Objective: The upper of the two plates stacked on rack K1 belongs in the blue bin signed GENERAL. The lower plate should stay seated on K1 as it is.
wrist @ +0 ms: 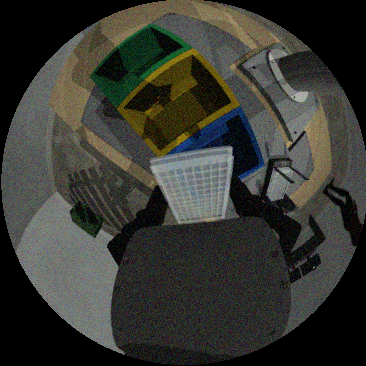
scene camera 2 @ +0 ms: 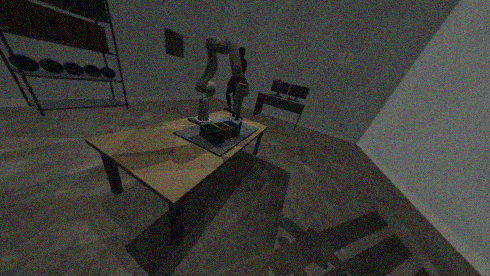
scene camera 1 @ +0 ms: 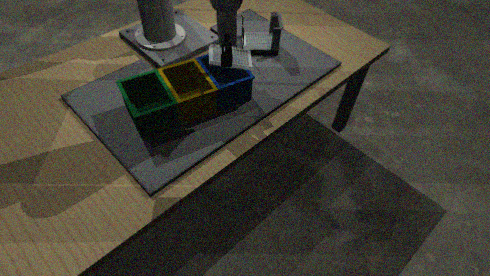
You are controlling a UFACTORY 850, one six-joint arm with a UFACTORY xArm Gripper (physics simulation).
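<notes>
My gripper (scene camera 1: 227, 55) (wrist: 196, 188) is shut on the upper plate (scene camera 1: 243, 58) (wrist: 196, 182), a pale, gridded plate. It holds the plate roughly level above the blue bin (scene camera 1: 236, 98) (wrist: 254, 149), over its back part in scene camera 1. In the wrist view the plate covers part of this bin. The GENERAL sign is not readable. The lower plate (scene camera 1: 257, 40) (wrist: 280, 184) sits in rack K1 (scene camera 1: 276, 31) (wrist: 268, 179), behind and right of the bin in scene camera 1, apart from the held plate. Scene camera 2 shows the gripper area too small for detail.
The yellow bin (scene camera 1: 188, 80) (wrist: 181, 112) adjoins the blue one, and the green bin (scene camera 1: 147, 92) (wrist: 143, 52) stands beyond it. The arm's base (scene camera 1: 157, 25) stands behind the bins. A dark figure (scene camera 2: 243, 62) (wrist: 346, 205) is in the room beyond the table.
</notes>
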